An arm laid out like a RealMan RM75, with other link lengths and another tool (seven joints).
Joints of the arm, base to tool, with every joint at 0 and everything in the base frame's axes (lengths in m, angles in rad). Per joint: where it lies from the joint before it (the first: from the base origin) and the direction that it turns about. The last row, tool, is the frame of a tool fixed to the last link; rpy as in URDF.
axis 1: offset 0 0 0.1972 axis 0 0 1
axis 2: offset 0 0 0 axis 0 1 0
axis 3: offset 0 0 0.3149 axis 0 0 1
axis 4: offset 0 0 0 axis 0 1 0
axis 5: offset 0 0 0.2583 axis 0 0 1
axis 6: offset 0 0 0 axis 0 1 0
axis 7: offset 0 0 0.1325 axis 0 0 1
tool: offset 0.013 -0.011 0.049 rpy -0.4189 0 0.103
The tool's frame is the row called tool.
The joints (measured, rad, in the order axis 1, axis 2, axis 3, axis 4, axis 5, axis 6, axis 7), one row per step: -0.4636, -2.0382, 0.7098, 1.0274, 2.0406, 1.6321, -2.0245; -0.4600, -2.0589, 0.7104, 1.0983, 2.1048, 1.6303, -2.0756; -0.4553, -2.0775, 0.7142, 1.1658, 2.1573, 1.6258, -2.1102; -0.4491, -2.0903, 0.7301, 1.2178, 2.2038, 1.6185, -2.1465; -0.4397, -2.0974, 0.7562, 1.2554, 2.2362, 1.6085, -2.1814; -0.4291, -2.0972, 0.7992, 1.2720, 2.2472, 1.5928, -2.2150
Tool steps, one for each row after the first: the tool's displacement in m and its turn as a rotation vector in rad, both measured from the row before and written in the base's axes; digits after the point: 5 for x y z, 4 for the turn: 0.00136, -0.00057, 0.00114, -0.0027, 0.0532, 0.0313; 0.00236, -0.00018, 0.00272, 0.0092, 0.0518, 0.0172; 0.00091, -0.00058, 0.00062, 0.0015, 0.0474, 0.0224; 0.00026, -0.00096, -0.00091, -0.0025, 0.0374, 0.0217; 0.00110, -0.00036, -0.00477, -0.0123, 0.0226, 0.0163
